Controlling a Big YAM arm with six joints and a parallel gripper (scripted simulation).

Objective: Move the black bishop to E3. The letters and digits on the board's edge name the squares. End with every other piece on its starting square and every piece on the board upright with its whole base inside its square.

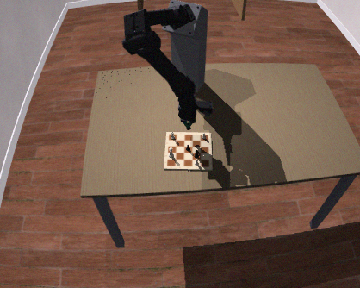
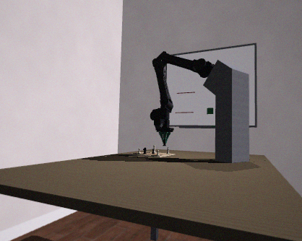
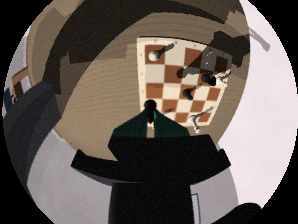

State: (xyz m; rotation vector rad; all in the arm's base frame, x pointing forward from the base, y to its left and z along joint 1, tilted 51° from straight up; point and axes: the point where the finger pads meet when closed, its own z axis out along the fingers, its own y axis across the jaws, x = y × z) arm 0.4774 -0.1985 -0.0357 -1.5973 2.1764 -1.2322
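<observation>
The chessboard is 7 cm ahead of my hand, 4 cm to the right of it and 8 cm below it. From my hand the other things lie so: black bishop right at my hand.
</observation>
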